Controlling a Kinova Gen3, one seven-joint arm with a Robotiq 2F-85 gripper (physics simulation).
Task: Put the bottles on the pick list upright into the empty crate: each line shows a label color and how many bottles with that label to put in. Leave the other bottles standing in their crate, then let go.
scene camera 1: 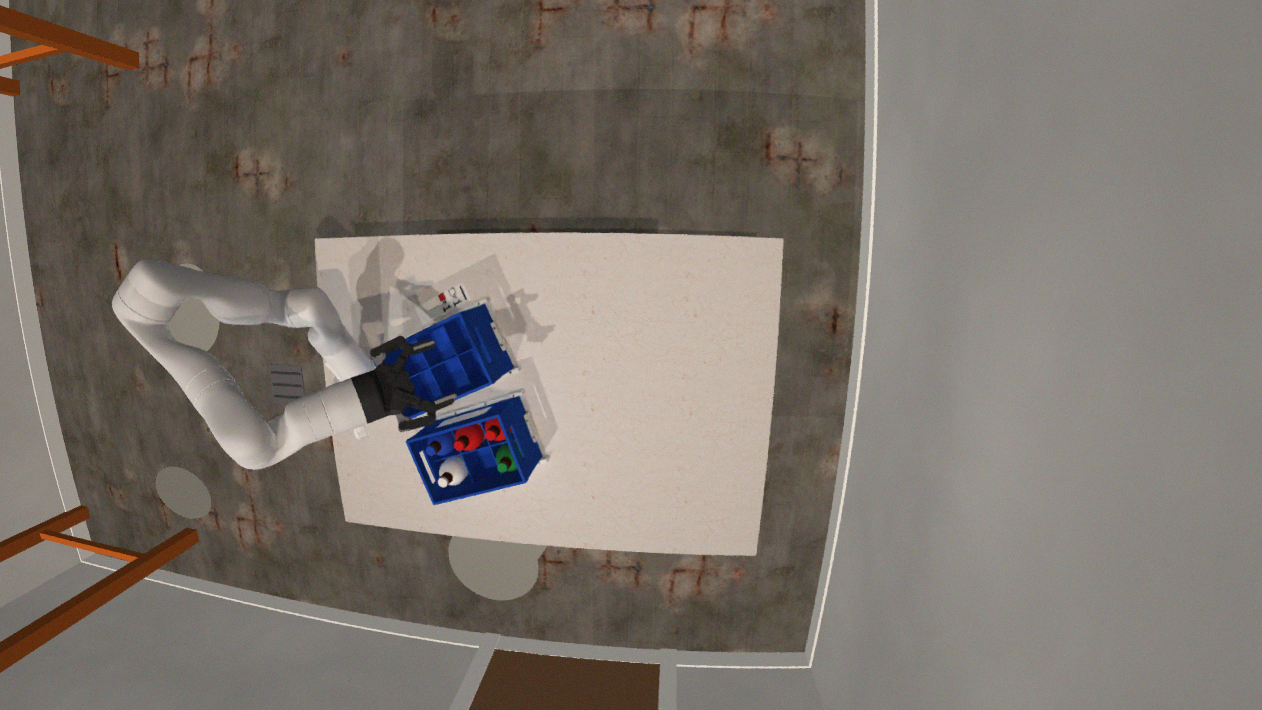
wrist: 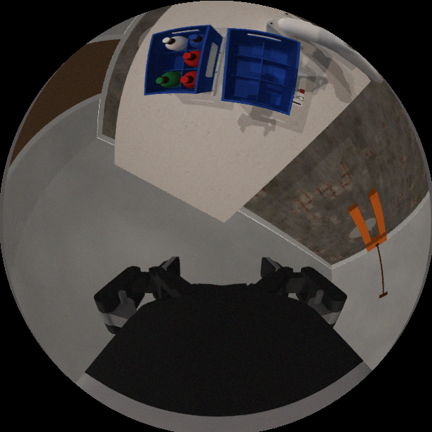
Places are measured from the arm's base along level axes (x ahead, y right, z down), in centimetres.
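Pixels of known places: gripper, fingertip midpoint: (scene camera 1: 445, 369); arm's base, link origin: (scene camera 1: 357, 371).
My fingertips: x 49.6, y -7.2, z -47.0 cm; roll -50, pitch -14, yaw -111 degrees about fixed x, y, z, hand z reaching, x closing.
Note:
Ahead of a thing's pixels: the offset from my fingertips to its middle. "spot": to the spot under its first point. Level surfaces: height alone.
The bottle crate @(spot: dz +50.7, dx -3.9, dy +31.3 cm) (scene camera 1: 530, 441) (wrist: 213, 37) is blue and holds upright bottles: a white one @(dz +46.5, dx -25.9, dy +37.1 cm) (scene camera 1: 452, 471) (wrist: 178, 43), a blue one @(dz +46.5, dx -27.3, dy +28.2 cm) (scene camera 1: 435, 445) (wrist: 195, 41), a green one @(dz +46.5, dx -8.6, dy +33.6 cm) (scene camera 1: 505, 458) (wrist: 170, 79), a red one @(dz +46.5, dx -19.1, dy +27.2 cm) (scene camera 1: 467, 437) (wrist: 193, 59) and another red one @(dz +46.5, dx -10.1, dy +24.9 cm) (scene camera 1: 494, 430) (wrist: 190, 80). The empty blue crate @(spot: dz +52.0, dx -8.7, dy +3.9 cm) (scene camera 1: 498, 341) (wrist: 230, 65) stands beside it. The pick list @(dz +54.9, dx -24.3, dy -7.5 cm) (scene camera 1: 455, 297) (wrist: 298, 97) lies on the empty crate's far side, with a red mark; its numbers are too small to read surely. My gripper (scene camera 1: 443, 372) (wrist: 220, 266) is open and empty, seen over the empty crate's near end in the scene view.
Both crates stand on the pale table @(dz +55.0 cm) (scene camera 1: 653, 397) (wrist: 175, 130). Divider walls split the empty crate into compartments. A narrow gap separates the crates. The white arm (scene camera 1: 211, 388) reaches in from the left in the scene view. Orange frames stand on the floor away from the table.

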